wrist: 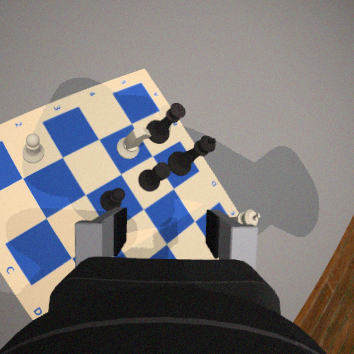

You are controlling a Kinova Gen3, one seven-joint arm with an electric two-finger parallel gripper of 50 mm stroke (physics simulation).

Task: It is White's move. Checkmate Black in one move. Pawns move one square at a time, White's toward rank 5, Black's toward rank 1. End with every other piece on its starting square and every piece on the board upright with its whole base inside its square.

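Frame: origin at the arm's base, x down, y right, z back, level; millimetres.
Where they show: gripper, fingertip midpoint: point(165, 225).
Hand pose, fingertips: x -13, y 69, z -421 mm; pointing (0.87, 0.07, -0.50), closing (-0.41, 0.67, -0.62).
Note:
Things, the pixels of their top centre, and the offset from my fingertips. Level surfaces: height alone.
- board, middle of its top: point(115, 202) dx +76, dy -31, dz -10 mm
- white pawn, middle of its top: point(32, 137) dx +44, dy -109, dz +18 mm
- white knight-like piece, middle of its top: point(142, 130) dx +36, dy -62, dz -55 mm
- tall white piece, middle of its top: point(258, 215) dx +12, dy +55, dz -74 mm
- grey surface, its level: dx +82 mm
My gripper point(165, 225) is open and empty above the board point(108, 92). A white pawn point(33, 149) stands on A2. A white knight-like piece point(128, 147) with a slanted head stands on blue B4. A tall black piece point(159, 132) is on B5 beside it, and another tall black piece point(180, 163) with a notched head is on C5. One black pawn point(149, 180) stands on C4 and another black pawn point(111, 199) on C3, just beyond the left finger. The head of a tall white piece point(248, 217) shows past the right finger; its base is hidden. The fingers and gripper body cover the board's near part.
A grey surface point(240, 60) surrounds the board, with shadows across it. A brown wooden surface point(335, 300) shows at the lower right. The closely spaced black pieces and the knight-like piece stand ahead of the fingers.

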